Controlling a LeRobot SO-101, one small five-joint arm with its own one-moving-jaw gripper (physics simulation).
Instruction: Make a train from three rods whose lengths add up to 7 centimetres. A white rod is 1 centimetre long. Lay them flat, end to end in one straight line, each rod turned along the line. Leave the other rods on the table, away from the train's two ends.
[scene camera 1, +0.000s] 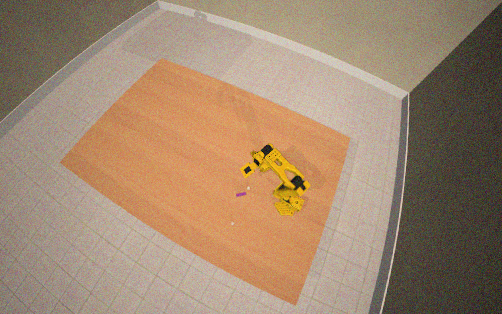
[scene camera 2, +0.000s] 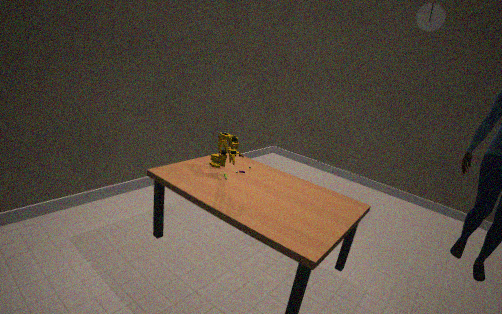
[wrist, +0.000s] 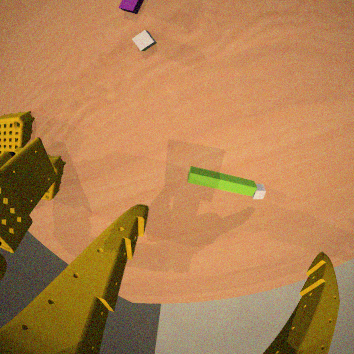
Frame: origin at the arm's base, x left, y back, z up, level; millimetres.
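Seen in the pictures: hand, its tool point: (scene camera 1: 260, 170) (scene camera 2: 230, 162) (wrist: 146, 217); arm's base, origin of its link: (scene camera 1: 282, 201) (scene camera 2: 219, 166) (wrist: 35, 147).
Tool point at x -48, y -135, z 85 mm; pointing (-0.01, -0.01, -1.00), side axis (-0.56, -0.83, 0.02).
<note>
Offsets run from my tool point to a thing's top centre. "*": to the spot under its first point. Level surfaces: height alone.
In the wrist view, two green rods @(dx -49, dy -10, dz -75 mm) (wrist: 204, 177) @(dx -67, dy -34, dz -75 mm) (wrist: 240, 185) lie end to end in one straight line, with a faint seam near the middle; they show small in scene camera 2 as a green strip @(* dx -70, dy -32, dz -75 mm) (scene camera 2: 225, 176). A white rod @(dx -82, dy -50, dz -75 mm) (wrist: 259, 191) touches their right end, roughly in line. My gripper (wrist: 232, 231) (scene camera 2: 232, 162) is open and empty, above the table and on the near side of this row. The arm hides the row in scene camera 1. A purple rod @(dx +102, dy -30, dz -75 mm) (scene camera 1: 241, 194) (scene camera 2: 242, 172) (wrist: 131, 5) lies apart, near another white rod @(dx +65, dy -14, dz -75 mm) (scene camera 1: 248, 188) (wrist: 144, 40). A further white rod @(dx +223, dy -6, dz -75 mm) (scene camera 1: 232, 223) lies farther off.
The wooden table @(dz -84 mm) (scene camera 1: 150, 125) (scene camera 2: 300, 210) carries the rods and the arm. The arm's yellow base (scene camera 1: 287, 207) (scene camera 2: 218, 160) stands beside the loose rods; part of it shows at the wrist view's left edge. The table edge curves below the row in the wrist view.
</note>
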